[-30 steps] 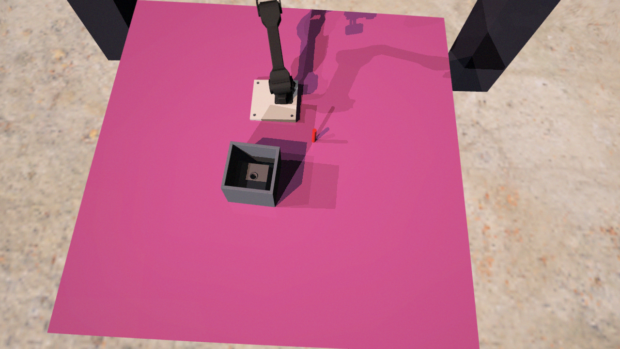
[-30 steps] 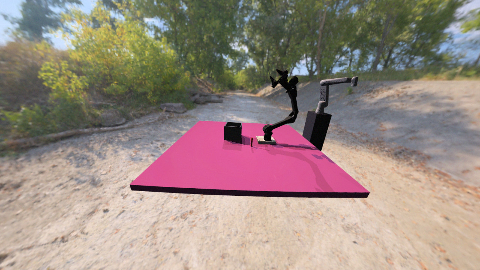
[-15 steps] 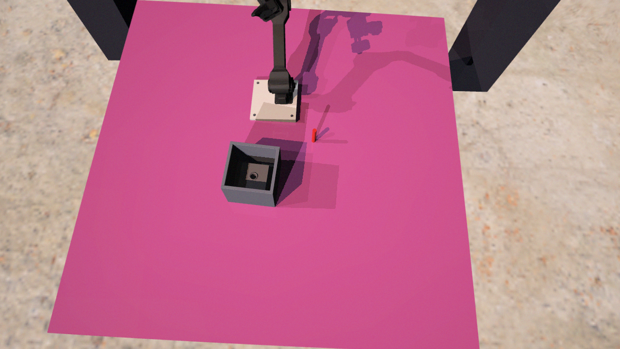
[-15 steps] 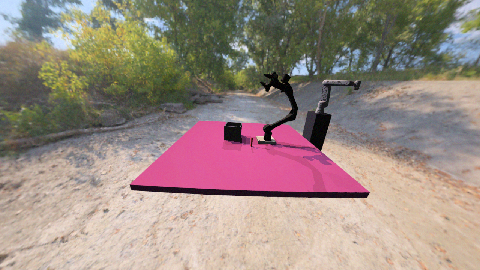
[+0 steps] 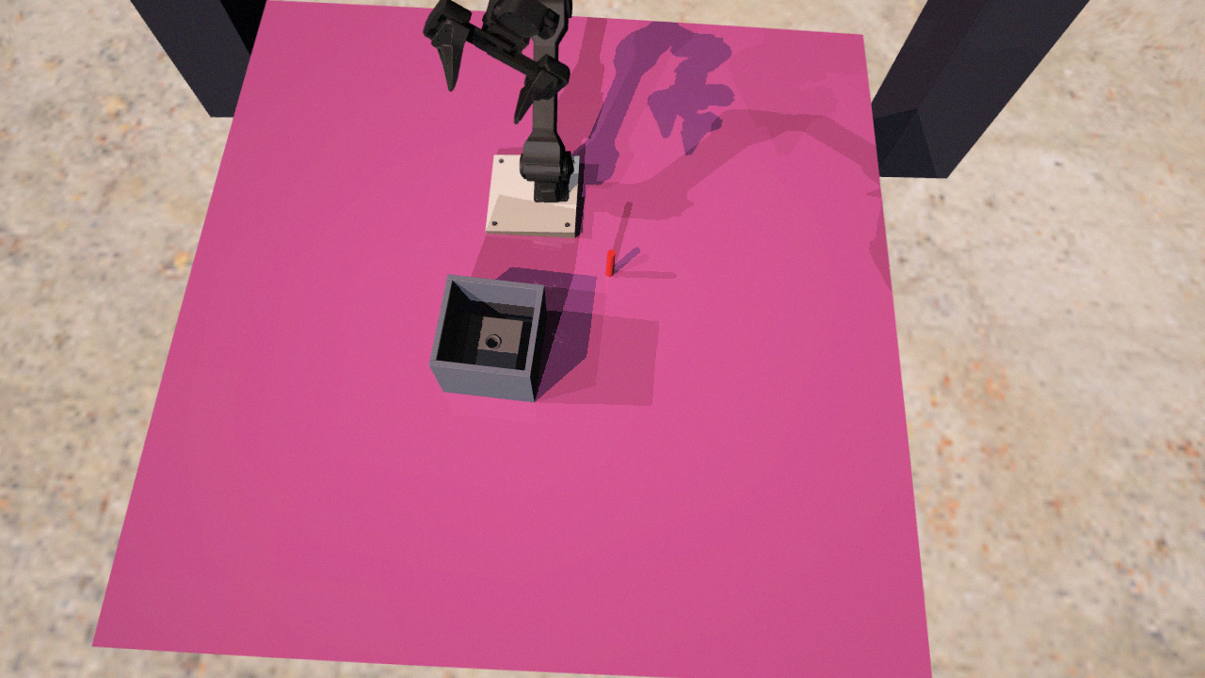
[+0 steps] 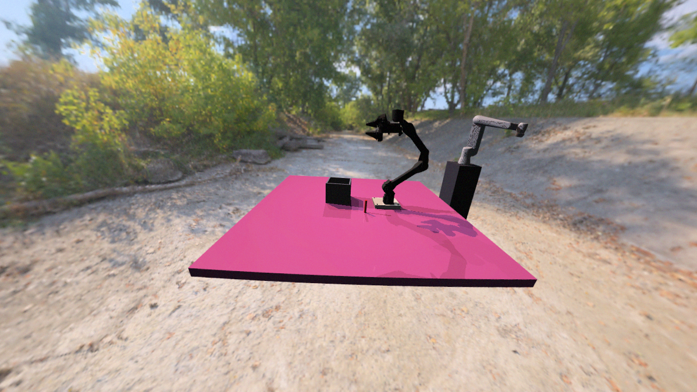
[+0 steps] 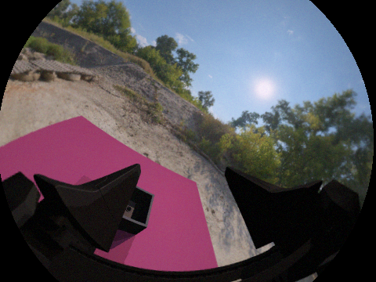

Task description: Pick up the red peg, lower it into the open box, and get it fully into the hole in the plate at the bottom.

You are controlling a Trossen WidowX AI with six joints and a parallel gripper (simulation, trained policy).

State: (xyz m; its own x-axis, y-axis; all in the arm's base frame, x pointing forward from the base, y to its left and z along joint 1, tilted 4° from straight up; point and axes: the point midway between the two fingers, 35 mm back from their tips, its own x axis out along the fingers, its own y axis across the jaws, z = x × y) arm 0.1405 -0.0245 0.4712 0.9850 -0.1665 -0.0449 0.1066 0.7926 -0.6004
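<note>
Now: the red peg 440 mm below my gripper tip, 180 mm to the left of it and 10 mm behind it. From my gripper tip the other things lie so: grey plate 440 mm below, 150 mm ahead, 20 mm to the right.
</note>
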